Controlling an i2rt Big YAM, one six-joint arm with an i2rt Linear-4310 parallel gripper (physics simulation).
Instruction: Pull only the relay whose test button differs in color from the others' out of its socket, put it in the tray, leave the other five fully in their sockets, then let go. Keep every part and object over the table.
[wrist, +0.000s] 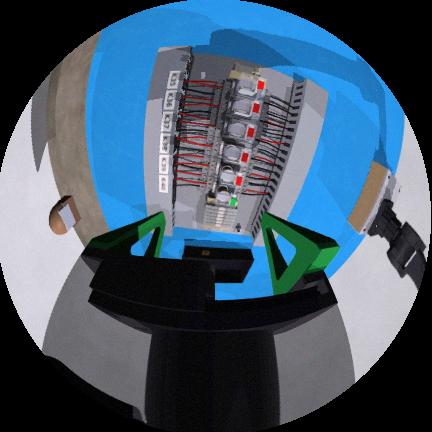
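Where they show: gripper, fingertip midpoint: (212, 216); arm's base, link origin: (379, 216).
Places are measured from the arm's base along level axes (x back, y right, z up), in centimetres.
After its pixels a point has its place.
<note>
Six clear-cased relays stand in a row in their sockets on the grey panel (191, 212) {x -53.7, y -1.8, z -6.1 cm}. The relay with the green test button (223, 194) {x -48.2, y 5.1, z 0.5 cm} is at the near end of the row, by label K40 and beside the terminal blocks. The other relays (246, 87) {x -45.7, y 17.6, z 0.4 cm} (243, 107) {x -46.1, y 15.2, z 0.5 cm} (237, 130) {x -46.7, y 12.6, z 0.4 cm} (234, 153) {x -47.0, y 10.1, z 0.5 cm} (228, 174) {x -47.6, y 7.6, z 0.4 cm} have red buttons and sit in line beyond it. My gripper (212, 216) {x -49.5, y 5.2, z 5.1 cm} is open and empty; its green fingers show on either side of the row's near end, apart from the relays. A black tray (230, 253) {x -46.0, y -12.3, z -4.6 cm} shows between the fingers, its inside largely hidden.
Red and black wires run along both sides of the relays. Slotted wire ducts (297, 97) {x -36.9, y 19.1, z -4.0 cm} flank them. The panel lies on the blue table top (117, 125) {x -65.1, y 16.3, z -6.3 cm}. A brown board (369, 197) {x -8.6, y 4.3, z -2.8 cm} and a black jointed device (395, 232) are at right; a rounded brown object (60, 219) is at left.
</note>
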